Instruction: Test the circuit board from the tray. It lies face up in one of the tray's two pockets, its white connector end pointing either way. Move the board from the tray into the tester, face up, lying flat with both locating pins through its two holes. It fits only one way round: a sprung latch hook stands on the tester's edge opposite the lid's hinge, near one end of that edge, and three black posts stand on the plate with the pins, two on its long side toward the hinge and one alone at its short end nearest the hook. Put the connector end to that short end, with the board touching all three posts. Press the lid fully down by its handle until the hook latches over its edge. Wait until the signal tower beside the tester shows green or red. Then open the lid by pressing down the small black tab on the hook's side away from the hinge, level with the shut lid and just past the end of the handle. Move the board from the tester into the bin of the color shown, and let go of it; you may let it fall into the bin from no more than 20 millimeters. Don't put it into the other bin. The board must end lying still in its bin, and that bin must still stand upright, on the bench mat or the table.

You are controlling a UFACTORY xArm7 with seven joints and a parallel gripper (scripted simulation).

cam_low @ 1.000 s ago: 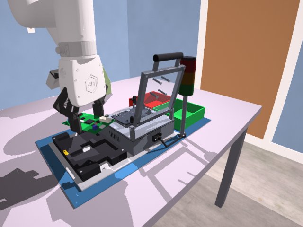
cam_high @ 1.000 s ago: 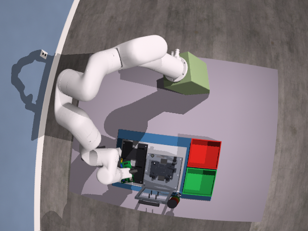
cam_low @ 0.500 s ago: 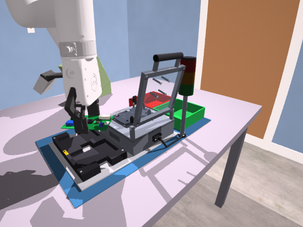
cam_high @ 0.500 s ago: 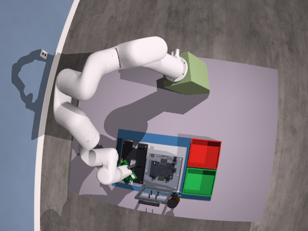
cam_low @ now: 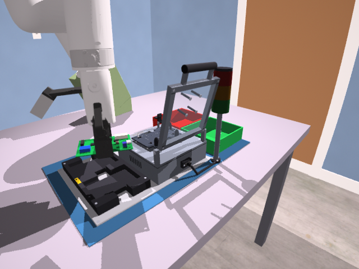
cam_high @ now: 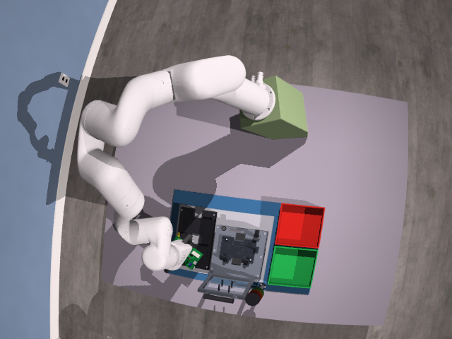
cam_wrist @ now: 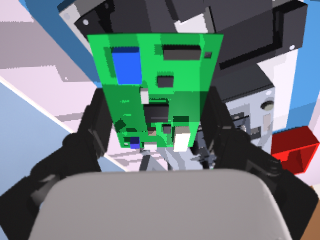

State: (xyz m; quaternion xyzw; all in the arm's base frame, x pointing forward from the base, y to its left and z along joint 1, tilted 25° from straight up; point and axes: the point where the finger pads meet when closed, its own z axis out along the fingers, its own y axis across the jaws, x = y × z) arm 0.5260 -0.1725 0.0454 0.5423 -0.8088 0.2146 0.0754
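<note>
Now: hand right at the green circuit board. Round my hand: clear lid: 80 mm ahead, 170 mm to the left, 60 mm above; green bin: 10 mm behind, 370 mm to the left, 110 mm below; plate: 40 mm behind, 180 mm to the left, 50 mm below.
</note>
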